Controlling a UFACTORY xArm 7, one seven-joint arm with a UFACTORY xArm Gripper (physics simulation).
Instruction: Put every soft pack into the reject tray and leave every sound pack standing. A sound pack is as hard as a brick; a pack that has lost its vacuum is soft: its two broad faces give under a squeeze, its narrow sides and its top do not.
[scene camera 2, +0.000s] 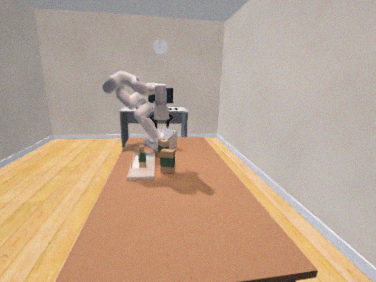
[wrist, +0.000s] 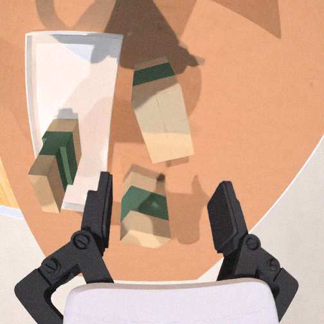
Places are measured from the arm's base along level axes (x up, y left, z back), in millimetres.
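Where they show: gripper, fingertip midpoint: (scene camera 2: 161, 128); arm's base at its link origin: (scene camera 2: 157, 138).
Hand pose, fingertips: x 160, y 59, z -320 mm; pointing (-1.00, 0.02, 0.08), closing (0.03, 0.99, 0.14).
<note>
Each offset is from my fingertips to the top centre of the thing. Level surfaces: height alone.
A beige and green pack {dx -143, dy -110, dz -140 mm} (scene camera 2: 142, 157) (wrist: 62, 157) stands in the white tray {dx -205, dy -116, dz -148 mm} (scene camera 2: 136, 176) (wrist: 85, 65). A second pack {dx -146, dy +46, dz -243 mm} (scene camera 2: 168, 162) (wrist: 145, 207) stands on the table right of the tray, nearer the scene camera. A third pack {dx -106, dy +1, dz -12 mm} (scene camera 2: 163, 145) (wrist: 162, 112) stands behind it. My gripper (scene camera 2: 162, 125) (wrist: 164, 189) is open and empty, pointing down high above the table. In the wrist view the second pack appears below the gap between the fingers, toward the left finger. Which packs are soft cannot be told by sight.
The brown table {dx -227 mm} (scene camera 2: 190, 225) (wrist: 250, 100) bears the packs and tray. A pale box (scene camera 2: 172, 139) stands at its far end, by the arm's base. A desk (scene camera 2: 124, 117) with a dark monitor stands beyond the arm. The arm's shadow falls across the tray and table in the wrist view.
</note>
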